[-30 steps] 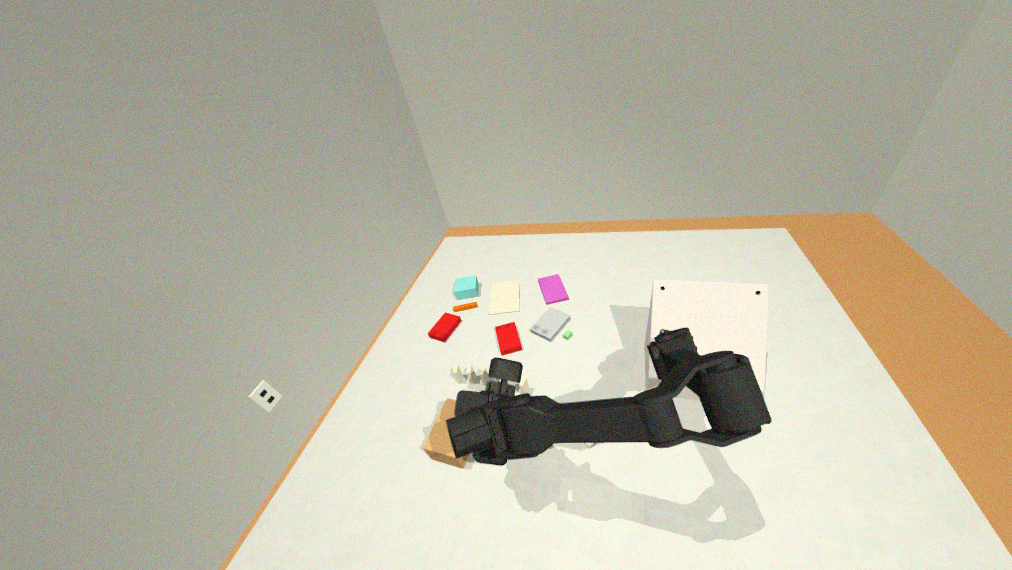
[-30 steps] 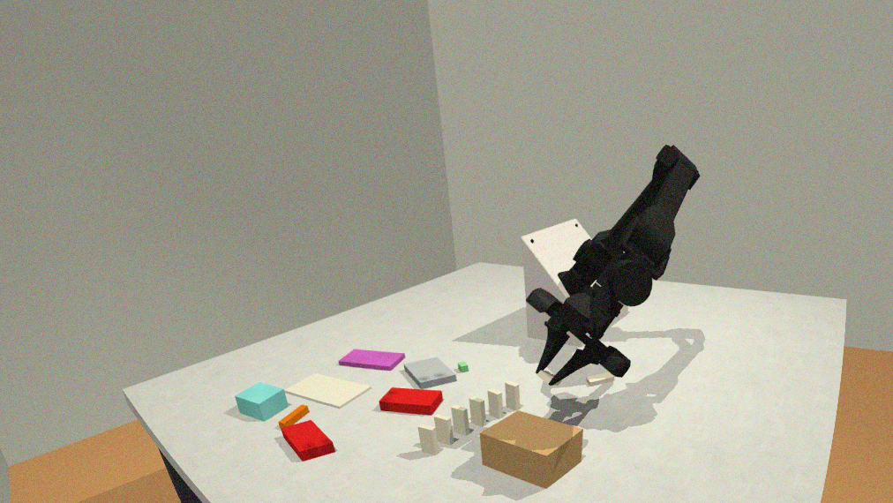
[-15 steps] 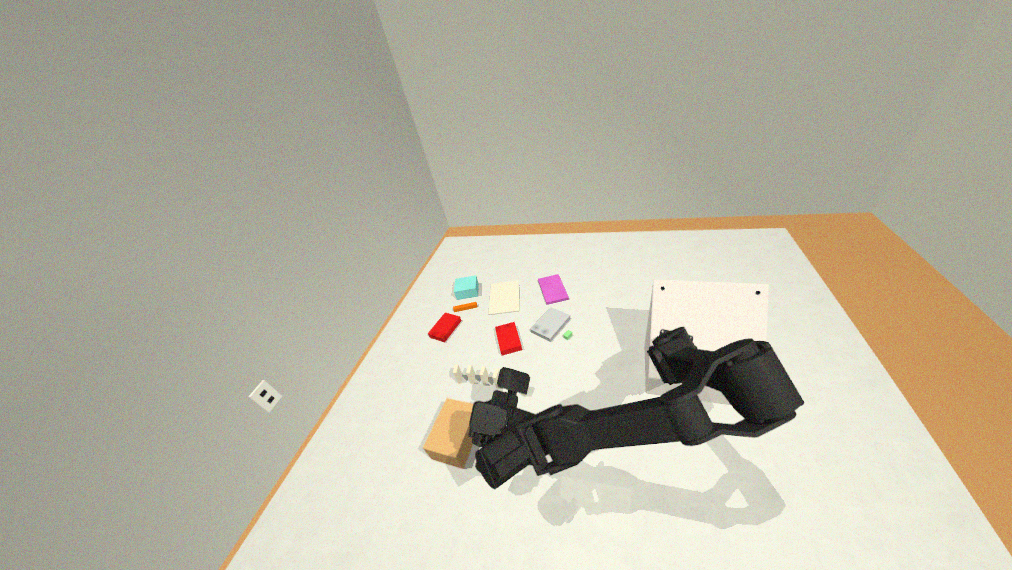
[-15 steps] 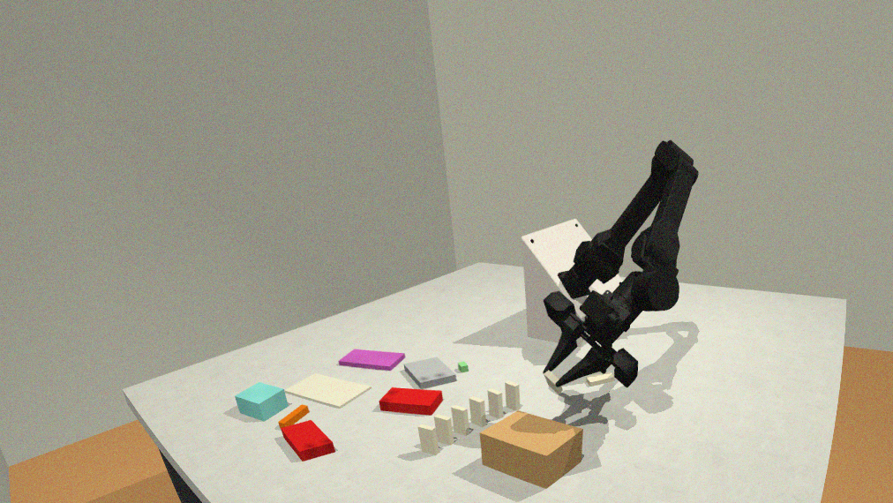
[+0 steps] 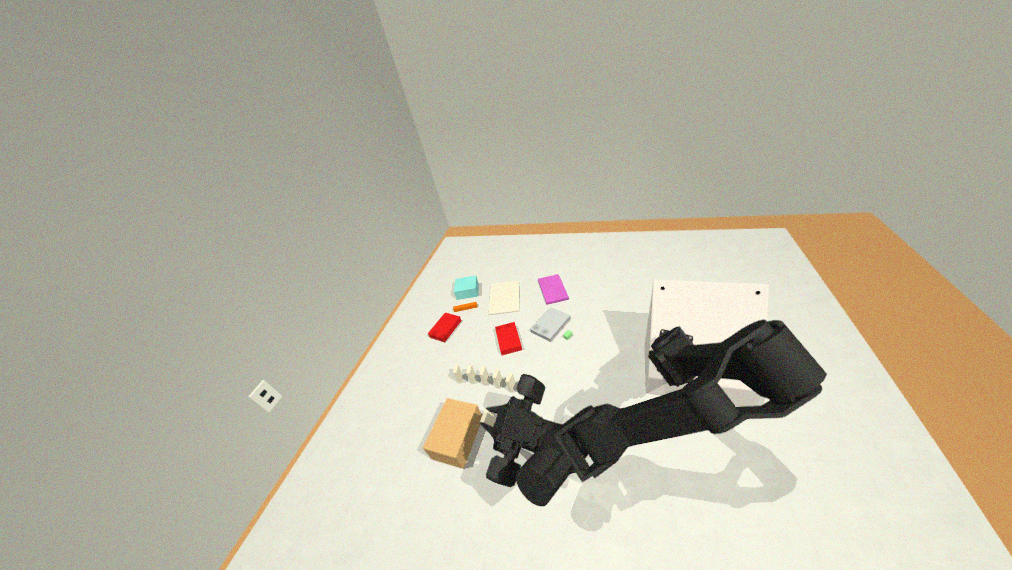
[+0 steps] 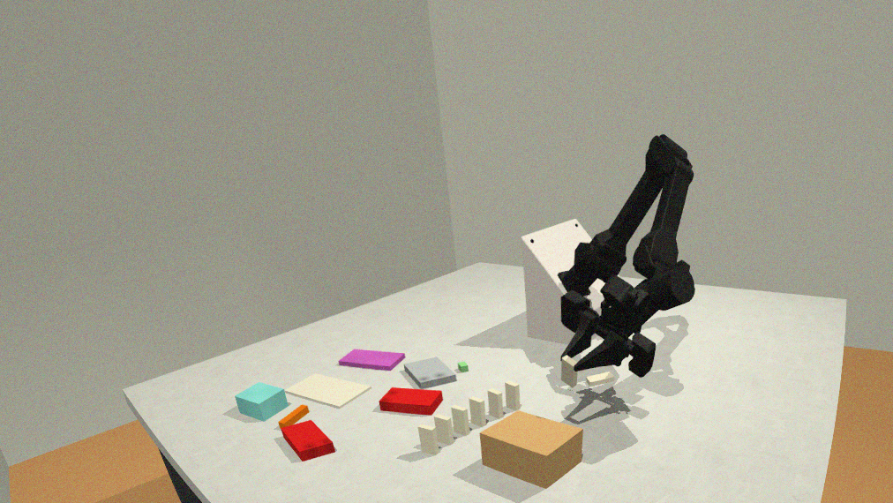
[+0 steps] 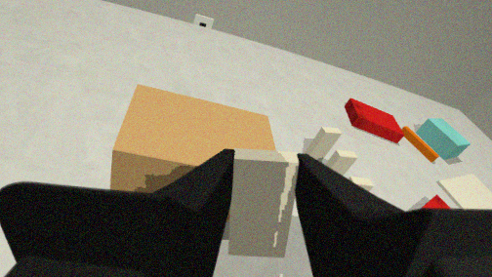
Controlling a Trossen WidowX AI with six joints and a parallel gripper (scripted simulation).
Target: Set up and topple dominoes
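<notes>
Now: gripper tip 10 cm above the tan box, 9 cm short of it and 2 cm to the right of it. The rest, counted from my gripper tip: orange bar 38 cm to the right, 28 cm ahead, 12 cm below; grey slab 37 cm to the right, 12 cm below, 2 cm behind; small green cube 34 cm to the right, 12 cm below, 7 cm behind.
</notes>
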